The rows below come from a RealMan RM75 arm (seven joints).
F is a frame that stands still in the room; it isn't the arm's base.
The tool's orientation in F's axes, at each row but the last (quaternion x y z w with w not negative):
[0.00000 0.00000 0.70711 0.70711]
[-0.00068 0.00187 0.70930 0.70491]
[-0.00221 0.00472 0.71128 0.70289]
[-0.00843 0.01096 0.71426 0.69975]
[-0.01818 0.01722 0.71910 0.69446]
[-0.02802 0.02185 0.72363 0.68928]
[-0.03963 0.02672 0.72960 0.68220]
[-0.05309 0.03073 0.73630 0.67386]
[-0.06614 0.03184 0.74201 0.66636]
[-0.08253 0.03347 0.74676 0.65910]
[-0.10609 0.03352 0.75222 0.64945]
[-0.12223 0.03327 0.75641 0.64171]
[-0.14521 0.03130 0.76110 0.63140]
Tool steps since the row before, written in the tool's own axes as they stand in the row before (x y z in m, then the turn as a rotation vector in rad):
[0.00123 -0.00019 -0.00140 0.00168 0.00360 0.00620]
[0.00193 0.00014 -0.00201 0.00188 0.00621 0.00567]
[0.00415 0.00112 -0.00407 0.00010 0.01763 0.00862]
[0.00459 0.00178 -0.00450 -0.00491 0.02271 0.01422]
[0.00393 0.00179 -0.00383 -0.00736 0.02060 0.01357]
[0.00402 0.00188 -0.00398 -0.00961 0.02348 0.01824]
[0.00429 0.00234 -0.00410 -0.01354 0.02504 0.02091]
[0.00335 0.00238 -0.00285 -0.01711 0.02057 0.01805]
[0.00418 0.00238 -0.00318 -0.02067 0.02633 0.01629]
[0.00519 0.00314 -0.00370 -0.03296 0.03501 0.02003]
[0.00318 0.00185 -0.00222 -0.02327 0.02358 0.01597]
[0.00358 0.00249 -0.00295 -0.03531 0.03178 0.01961]
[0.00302 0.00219 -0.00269 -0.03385 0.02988 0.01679]
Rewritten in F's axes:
[0.00019 0.00123 -0.00140 -0.00360 0.00168 0.00620]
[-0.00016 0.00192 -0.00202 -0.00621 0.00186 0.00567]
[-0.00118 0.00410 -0.00411 -0.01760 -0.00002 0.00868]
[-0.00189 0.00443 -0.00462 -0.02256 -0.00498 0.01444]
[-0.00192 0.00367 -0.00402 -0.02036 -0.00739 0.01391]
[-0.00203 0.00363 -0.00427 -0.02318 -0.00944 0.01871]
[-0.00253 0.00372 -0.00452 -0.02453 -0.01320 0.02171]
[-0.00255 0.00277 -0.00329 -0.01967 -0.01666 0.01942]
[-0.00262 0.00342 -0.00383 -0.02492 -0.02104 0.01794]
[-0.00343 0.00409 -0.00469 -0.03237 -0.03360 0.02317]
[-0.00199 0.00238 -0.00297 -0.02194 -0.02320 0.01824]
[-0.00254 0.00240 -0.00394 -0.02873 -0.03546 0.02363]
[-0.00212 0.00181 -0.00366 -0.02660 -0.03434 0.02081]

